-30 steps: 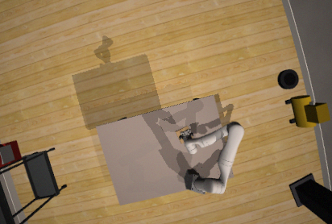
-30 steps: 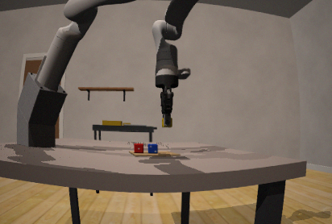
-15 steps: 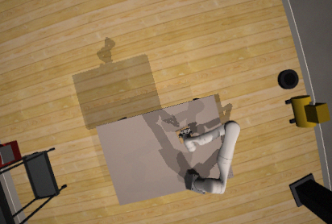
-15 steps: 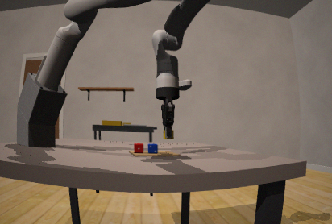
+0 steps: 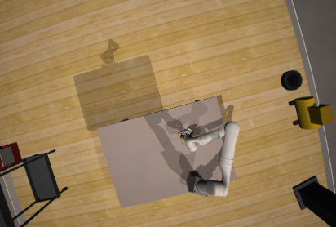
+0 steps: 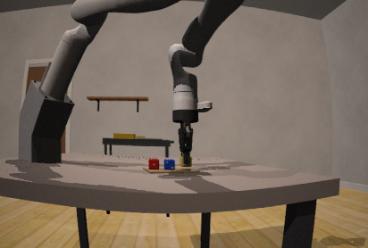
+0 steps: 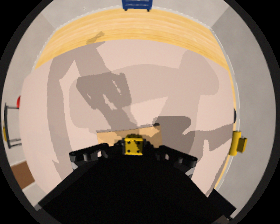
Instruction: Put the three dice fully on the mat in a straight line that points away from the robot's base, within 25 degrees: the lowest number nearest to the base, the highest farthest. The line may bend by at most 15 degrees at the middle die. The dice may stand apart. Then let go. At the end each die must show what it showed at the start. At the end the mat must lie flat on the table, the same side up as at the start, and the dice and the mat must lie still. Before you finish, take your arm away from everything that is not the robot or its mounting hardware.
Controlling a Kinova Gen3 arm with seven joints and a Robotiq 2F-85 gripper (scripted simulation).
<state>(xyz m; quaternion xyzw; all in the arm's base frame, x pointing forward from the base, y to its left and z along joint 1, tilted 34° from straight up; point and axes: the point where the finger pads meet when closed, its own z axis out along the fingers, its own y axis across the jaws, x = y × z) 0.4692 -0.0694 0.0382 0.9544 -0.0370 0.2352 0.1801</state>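
The blue die lies 50 mm behind my hand, 10 mm to the left of it and 20 mm below it. The rest, counted from my hand: yellow die 10 mm below; then red die 90 mm behind, 20 mm to the left, 20 mm below; then tan mat 40 mm behind, 10 mm to the left, 30 mm below.
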